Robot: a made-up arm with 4 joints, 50 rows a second.
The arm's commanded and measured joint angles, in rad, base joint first. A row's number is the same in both.
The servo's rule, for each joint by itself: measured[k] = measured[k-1] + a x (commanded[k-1-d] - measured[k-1]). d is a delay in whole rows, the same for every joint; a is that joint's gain. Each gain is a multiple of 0.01, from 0.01 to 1. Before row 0 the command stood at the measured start. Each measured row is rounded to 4 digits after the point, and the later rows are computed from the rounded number. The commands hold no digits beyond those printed.
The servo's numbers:
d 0
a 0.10 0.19 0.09 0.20
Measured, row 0:
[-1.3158, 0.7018, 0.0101, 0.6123]
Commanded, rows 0 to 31:
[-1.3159, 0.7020, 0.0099, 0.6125]
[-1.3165, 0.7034, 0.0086, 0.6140]
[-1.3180, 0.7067, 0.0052, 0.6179]
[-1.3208, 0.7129, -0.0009, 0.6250]
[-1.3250, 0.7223, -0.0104, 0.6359]
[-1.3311, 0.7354, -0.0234, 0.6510]
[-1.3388, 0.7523, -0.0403, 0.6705]
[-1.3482, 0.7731, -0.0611, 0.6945]
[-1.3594, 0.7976, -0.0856, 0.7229]
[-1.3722, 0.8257, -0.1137, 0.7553]
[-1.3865, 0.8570, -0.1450, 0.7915]
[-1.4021, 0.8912, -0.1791, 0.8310]
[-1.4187, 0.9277, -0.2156, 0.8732]
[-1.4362, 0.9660, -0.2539, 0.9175]
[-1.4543, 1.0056, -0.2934, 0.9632]
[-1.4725, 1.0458, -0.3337, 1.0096]
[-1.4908, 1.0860, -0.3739, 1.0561]
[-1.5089, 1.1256, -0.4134, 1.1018]
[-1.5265, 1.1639, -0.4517, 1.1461]
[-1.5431, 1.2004, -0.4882, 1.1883]
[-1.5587, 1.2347, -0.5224, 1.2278]
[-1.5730, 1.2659, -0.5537, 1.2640]
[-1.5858, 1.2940, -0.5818, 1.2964]
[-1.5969, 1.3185, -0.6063, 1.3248]
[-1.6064, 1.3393, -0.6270, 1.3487]
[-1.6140, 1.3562, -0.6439, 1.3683]
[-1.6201, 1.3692, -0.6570, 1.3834]
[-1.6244, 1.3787, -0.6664, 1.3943]
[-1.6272, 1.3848, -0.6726, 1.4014]
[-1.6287, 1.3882, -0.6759, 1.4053]
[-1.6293, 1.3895, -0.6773, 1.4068]
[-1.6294, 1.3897, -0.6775, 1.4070]
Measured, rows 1 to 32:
[-1.3158, 0.7018, 0.0101, 0.6123]
[-1.3159, 0.7021, 0.0100, 0.6126]
[-1.3161, 0.7030, 0.0096, 0.6137]
[-1.3166, 0.7049, 0.0087, 0.6160]
[-1.3174, 0.7082, 0.0070, 0.6200]
[-1.3188, 0.7134, 0.0043, 0.6262]
[-1.3208, 0.7208, 0.0003, 0.6351]
[-1.3235, 0.7307, -0.0052, 0.6470]
[-1.3271, 0.7434, -0.0124, 0.6622]
[-1.3316, 0.7590, -0.0215, 0.6808]
[-1.3371, 0.7776, -0.0326, 0.7029]
[-1.3436, 0.7992, -0.0458, 0.7285]
[-1.3511, 0.8236, -0.0611, 0.7574]
[-1.3596, 0.8507, -0.0785, 0.7894]
[-1.3691, 0.8801, -0.0978, 0.8242]
[-1.3794, 0.9116, -0.1190, 0.8613]
[-1.3905, 0.9447, -0.1419, 0.9003]
[-1.4023, 0.9791, -0.1663, 0.9406]
[-1.4147, 1.0142, -0.1920, 0.9817]
[-1.4275, 1.0496, -0.2187, 1.0230]
[-1.4406, 1.0848, -0.2460, 1.0640]
[-1.4538, 1.1192, -0.2737, 1.1040]
[-1.4670, 1.1524, -0.3014, 1.1425]
[-1.4800, 1.1840, -0.3288, 1.1790]
[-1.4926, 1.2135, -0.3556, 1.2129]
[-1.5047, 1.2406, -0.3815, 1.2440]
[-1.5162, 1.2650, -0.4063, 1.2719]
[-1.5270, 1.2866, -0.4297, 1.2964]
[-1.5370, 1.3053, -0.4516, 1.3174]
[-1.5462, 1.3211, -0.4718, 1.3350]
[-1.5545, 1.3341, -0.4903, 1.3494]
[-1.5620, 1.3447, -0.5071, 1.3609]

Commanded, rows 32 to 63:
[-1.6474, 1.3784, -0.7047, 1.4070]
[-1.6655, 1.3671, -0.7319, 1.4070]
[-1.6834, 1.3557, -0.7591, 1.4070]
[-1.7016, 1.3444, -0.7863, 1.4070]
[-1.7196, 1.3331, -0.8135, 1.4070]
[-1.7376, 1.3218, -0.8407, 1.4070]
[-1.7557, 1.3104, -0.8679, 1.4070]
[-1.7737, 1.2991, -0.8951, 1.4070]
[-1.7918, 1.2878, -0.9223, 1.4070]
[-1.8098, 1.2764, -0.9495, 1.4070]
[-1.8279, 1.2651, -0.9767, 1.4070]
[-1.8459, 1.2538, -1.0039, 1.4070]
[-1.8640, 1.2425, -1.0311, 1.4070]
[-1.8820, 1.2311, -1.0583, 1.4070]
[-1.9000, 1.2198, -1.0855, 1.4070]
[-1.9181, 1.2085, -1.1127, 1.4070]
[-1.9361, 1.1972, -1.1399, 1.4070]
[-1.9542, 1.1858, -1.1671, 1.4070]
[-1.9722, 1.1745, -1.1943, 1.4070]
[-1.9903, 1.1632, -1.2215, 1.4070]
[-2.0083, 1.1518, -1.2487, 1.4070]
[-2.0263, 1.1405, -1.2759, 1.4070]
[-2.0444, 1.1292, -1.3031, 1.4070]
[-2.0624, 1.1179, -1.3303, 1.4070]
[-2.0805, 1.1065, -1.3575, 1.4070]
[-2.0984, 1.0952, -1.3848, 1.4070]
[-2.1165, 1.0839, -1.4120, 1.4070]
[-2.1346, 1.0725, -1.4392, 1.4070]
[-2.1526, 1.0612, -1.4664, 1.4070]
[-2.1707, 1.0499, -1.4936, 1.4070]
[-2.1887, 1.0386, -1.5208, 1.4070]
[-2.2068, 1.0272, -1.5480, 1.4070]
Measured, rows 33 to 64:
[-1.5705, 1.3511, -0.5249, 1.3701]
[-1.5800, 1.3541, -0.5435, 1.3775]
[-1.5903, 1.3544, -0.5629, 1.3834]
[-1.6014, 1.3525, -0.5830, 1.3881]
[-1.6132, 1.3488, -0.6037, 1.3919]
[-1.6256, 1.3437, -0.6250, 1.3949]
[-1.6386, 1.3374, -0.6469, 1.3973]
[-1.6521, 1.3301, -0.6692, 1.3992]
[-1.6661, 1.3221, -0.6920, 1.4008]
[-1.6805, 1.3134, -0.7152, 1.4020]
[-1.6952, 1.3042, -0.7387, 1.4030]
[-1.7103, 1.2946, -0.7626, 1.4038]
[-1.7257, 1.2847, -0.7868, 1.4044]
[-1.7413, 1.2745, -0.8112, 1.4049]
[-1.7572, 1.2641, -0.8359, 1.4053]
[-1.7733, 1.2535, -0.8608, 1.4056]
[-1.7896, 1.2428, -0.8859, 1.4059]
[-1.8061, 1.2320, -0.9112, 1.4061]
[-1.8227, 1.2211, -0.9367, 1.4063]
[-1.8395, 1.2101, -0.9623, 1.4064]
[-1.8564, 1.1990, -0.9881, 1.4065]
[-1.8734, 1.1879, -1.0140, 1.4066]
[-1.8905, 1.1767, -1.0400, 1.4067]
[-1.9077, 1.1655, -1.0661, 1.4068]
[-1.9250, 1.1543, -1.0923, 1.4068]
[-1.9423, 1.1431, -1.1186, 1.4068]
[-1.9597, 1.1319, -1.1450, 1.4068]
[-1.9772, 1.1206, -1.1715, 1.4068]
[-1.9947, 1.1093, -1.1980, 1.4068]
[-2.0123, 1.0980, -1.2246, 1.4068]
[-2.0299, 1.0867, -1.2513, 1.4068]
[-2.0476, 1.0754, -1.2780, 1.4068]

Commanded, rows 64 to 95:
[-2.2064, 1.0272, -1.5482, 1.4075]
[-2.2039, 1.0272, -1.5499, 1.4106]
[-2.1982, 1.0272, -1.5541, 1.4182]
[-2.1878, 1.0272, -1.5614, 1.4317]
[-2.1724, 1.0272, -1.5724, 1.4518]
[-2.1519, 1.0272, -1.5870, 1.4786]
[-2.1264, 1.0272, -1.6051, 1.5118]
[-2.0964, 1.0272, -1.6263, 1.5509]
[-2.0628, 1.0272, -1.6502, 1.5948]
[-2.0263, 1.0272, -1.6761, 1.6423]
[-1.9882, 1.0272, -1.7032, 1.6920]
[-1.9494, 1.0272, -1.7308, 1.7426]
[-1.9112, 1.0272, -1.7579, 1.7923]
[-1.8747, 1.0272, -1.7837, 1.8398]
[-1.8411, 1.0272, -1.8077, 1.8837]
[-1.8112, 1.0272, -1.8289, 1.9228]
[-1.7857, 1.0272, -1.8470, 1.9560]
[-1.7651, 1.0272, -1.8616, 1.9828]
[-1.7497, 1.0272, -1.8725, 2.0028]
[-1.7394, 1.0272, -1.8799, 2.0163]
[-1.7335, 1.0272, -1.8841, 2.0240]
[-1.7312, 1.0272, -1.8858, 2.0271]
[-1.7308, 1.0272, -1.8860, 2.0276]
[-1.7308, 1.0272, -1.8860, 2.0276]
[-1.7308, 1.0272, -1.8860, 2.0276]
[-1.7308, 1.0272, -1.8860, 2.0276]
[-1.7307, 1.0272, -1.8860, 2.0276]
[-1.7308, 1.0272, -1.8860, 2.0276]
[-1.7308, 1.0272, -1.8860, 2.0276]
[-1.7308, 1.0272, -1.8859, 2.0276]
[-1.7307, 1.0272, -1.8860, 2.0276]
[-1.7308, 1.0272, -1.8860, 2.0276]
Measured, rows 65 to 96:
[-2.0635, 1.0662, -1.3023, 1.4069]
[-2.0775, 1.0588, -1.3246, 1.4076]
[-2.0896, 1.0528, -1.3453, 1.4097]
[-2.0994, 1.0479, -1.3647, 1.4141]
[-2.1067, 1.0440, -1.3834, 1.4216]
[-2.1112, 1.0408, -1.4017, 1.4330]
[-2.1127, 1.0382, -1.4200, 1.4488]
[-2.1111, 1.0361, -1.4386, 1.4692]
[-2.1063, 1.0344, -1.4576, 1.4943]
[-2.0983, 1.0330, -1.4773, 1.5239]
[-2.0873, 1.0319, -1.4976, 1.5575]
[-2.0735, 1.0310, -1.5186, 1.5945]
[-2.0573, 1.0303, -1.5401, 1.6341]
[-2.0390, 1.0297, -1.5620, 1.6752]
[-2.0192, 1.0292, -1.5841, 1.7169]
[-1.9984, 1.0288, -1.6061, 1.7581]
[-1.9771, 1.0285, -1.6278, 1.7977]
[-1.9559, 1.0283, -1.6488, 1.8347]
[-1.9353, 1.0281, -1.6689, 1.8683]
[-1.9157, 1.0279, -1.6879, 1.8979]
[-1.8975, 1.0278, -1.7056, 1.9231]
[-1.8809, 1.0277, -1.7218, 1.9439]
[-1.8659, 1.0276, -1.7366, 1.9606]
[-1.8524, 1.0275, -1.7500, 1.9740]
[-1.8402, 1.0274, -1.7622, 1.9847]
[-1.8293, 1.0274, -1.7733, 1.9933]
[-1.8194, 1.0274, -1.7834, 2.0002]
[-1.8105, 1.0274, -1.7926, 2.0057]
[-1.8025, 1.0274, -1.8010, 2.0101]
[-1.7953, 1.0274, -1.8086, 2.0136]
[-1.7888, 1.0274, -1.8156, 2.0164]
[-1.7830, 1.0274, -1.8219, 2.0186]

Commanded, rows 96 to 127:
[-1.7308, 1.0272, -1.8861, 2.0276]
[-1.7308, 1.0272, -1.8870, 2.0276]
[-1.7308, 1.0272, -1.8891, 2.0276]
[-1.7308, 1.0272, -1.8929, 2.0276]
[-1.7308, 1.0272, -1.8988, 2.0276]
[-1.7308, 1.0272, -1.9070, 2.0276]
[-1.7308, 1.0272, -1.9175, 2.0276]
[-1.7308, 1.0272, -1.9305, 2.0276]
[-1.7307, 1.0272, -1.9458, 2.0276]
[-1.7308, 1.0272, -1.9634, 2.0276]
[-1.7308, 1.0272, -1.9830, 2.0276]
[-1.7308, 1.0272, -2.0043, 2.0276]
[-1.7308, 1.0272, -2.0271, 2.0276]
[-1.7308, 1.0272, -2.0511, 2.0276]
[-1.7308, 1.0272, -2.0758, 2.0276]
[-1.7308, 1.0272, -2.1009, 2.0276]
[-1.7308, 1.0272, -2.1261, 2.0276]
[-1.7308, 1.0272, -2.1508, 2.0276]
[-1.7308, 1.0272, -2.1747, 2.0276]
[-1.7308, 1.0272, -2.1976, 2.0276]
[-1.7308, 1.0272, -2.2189, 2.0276]
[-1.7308, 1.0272, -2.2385, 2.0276]
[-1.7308, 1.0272, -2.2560, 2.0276]
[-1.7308, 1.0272, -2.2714, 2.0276]
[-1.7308, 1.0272, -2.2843, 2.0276]
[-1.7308, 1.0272, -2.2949, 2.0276]
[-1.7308, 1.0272, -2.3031, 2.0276]
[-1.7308, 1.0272, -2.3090, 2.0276]
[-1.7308, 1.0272, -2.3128, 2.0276]
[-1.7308, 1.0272, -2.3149, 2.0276]
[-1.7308, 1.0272, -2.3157, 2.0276]
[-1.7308, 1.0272, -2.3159, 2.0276]
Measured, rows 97 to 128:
[-1.7778, 1.0274, -1.8277, 2.0204]
[-1.7731, 1.0274, -1.8330, 2.0218]
[-1.7689, 1.0274, -1.8380, 2.0230]
[-1.7651, 1.0274, -1.8429, 2.0239]
[-1.7617, 1.0274, -1.8479, 2.0246]
[-1.7586, 1.0274, -1.8532, 2.0252]
[-1.7558, 1.0274, -1.8590, 2.0257]
[-1.7533, 1.0274, -1.8654, 2.0261]
[-1.7510, 1.0274, -1.8726, 2.0264]
[-1.7490, 1.0274, -1.8808, 2.0266]
[-1.7472, 1.0274, -1.8900, 2.0268]
[-1.7456, 1.0274, -1.9003, 2.0270]
[-1.7441, 1.0274, -1.9117, 2.0271]
[-1.7428, 1.0274, -1.9242, 2.0272]
[-1.7416, 1.0274, -1.9378, 2.0273]
[-1.7405, 1.0274, -1.9525, 2.0274]
[-1.7395, 1.0274, -1.9681, 2.0274]
[-1.7386, 1.0274, -1.9845, 2.0274]
[-1.7378, 1.0274, -2.0016, 2.0274]
[-1.7371, 1.0274, -2.0192, 2.0274]
[-1.7365, 1.0274, -2.0372, 2.0274]
[-1.7359, 1.0274, -2.0553, 2.0274]
[-1.7354, 1.0274, -2.0734, 2.0274]
[-1.7349, 1.0274, -2.0912, 2.0274]
[-1.7345, 1.0274, -2.1086, 2.0274]
[-1.7341, 1.0274, -2.1254, 2.0274]
[-1.7338, 1.0274, -2.1414, 2.0274]
[-1.7335, 1.0274, -2.1565, 2.0274]
[-1.7332, 1.0274, -2.1706, 2.0274]
[-1.7330, 1.0274, -2.1836, 2.0274]
[-1.7328, 1.0274, -2.1955, 2.0274]
[-1.7326, 1.0274, -2.2063, 2.0274]

